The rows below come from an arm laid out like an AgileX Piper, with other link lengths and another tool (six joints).
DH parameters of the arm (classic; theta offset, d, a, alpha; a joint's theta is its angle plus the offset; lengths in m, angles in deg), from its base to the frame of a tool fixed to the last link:
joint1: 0 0.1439 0 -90
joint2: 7.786 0 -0.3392 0
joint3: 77.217 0 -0.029 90
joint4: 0 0.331 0 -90
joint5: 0 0 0 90
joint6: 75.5 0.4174 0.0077 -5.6
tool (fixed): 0 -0.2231 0 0
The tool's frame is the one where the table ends.
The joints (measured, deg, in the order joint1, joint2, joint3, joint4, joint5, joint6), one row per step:
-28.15, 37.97, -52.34, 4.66, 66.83, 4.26
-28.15, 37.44, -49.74, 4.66, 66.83, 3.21
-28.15, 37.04, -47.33, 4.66, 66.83, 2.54
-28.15, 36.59, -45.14, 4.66, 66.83, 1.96
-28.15, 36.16, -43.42, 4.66, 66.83, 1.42
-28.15, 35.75, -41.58, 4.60, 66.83, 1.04
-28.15, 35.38, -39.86, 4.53, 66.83, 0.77
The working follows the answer.
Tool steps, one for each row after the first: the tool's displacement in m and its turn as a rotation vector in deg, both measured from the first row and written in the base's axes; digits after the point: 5 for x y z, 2 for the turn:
-0.00312, 0.00120, -0.01734, 0.33, 2.08, 0.78
-0.00610, 0.00249, -0.03365, 0.88, 4.01, 1.30
-0.00941, 0.00400, -0.04816, 1.37, 5.67, 1.77
-0.01245, 0.00539, -0.05930, 1.68, 6.92, 2.20
-0.01582, 0.00680, -0.07135, 2.11, 8.28, 2.51
-0.01914, 0.00819, -0.08261, 2.55, 9.55, 2.73

Tool pose at each row, in the base's axes (x y z in m, rotation vector in deg; rounded; the steps above come from the unrounded poses):
0.16853, -0.06861, 0.36553, 109.74, 79.84, 32.85
0.16541, -0.06741, 0.34818, 110.64, 81.94, 31.63
0.16243, -0.06612, 0.33188, 111.77, 83.67, 30.59
0.15912, -0.06461, 0.31737, 112.74, 85.18, 29.69
0.15608, -0.06322, 0.30622, 113.36, 86.41, 28.99
0.15271, -0.06181, 0.29418, 114.21, 87.57, 28.21
0.14939, -0.06042, 0.28292, 115.07, 88.58, 27.49

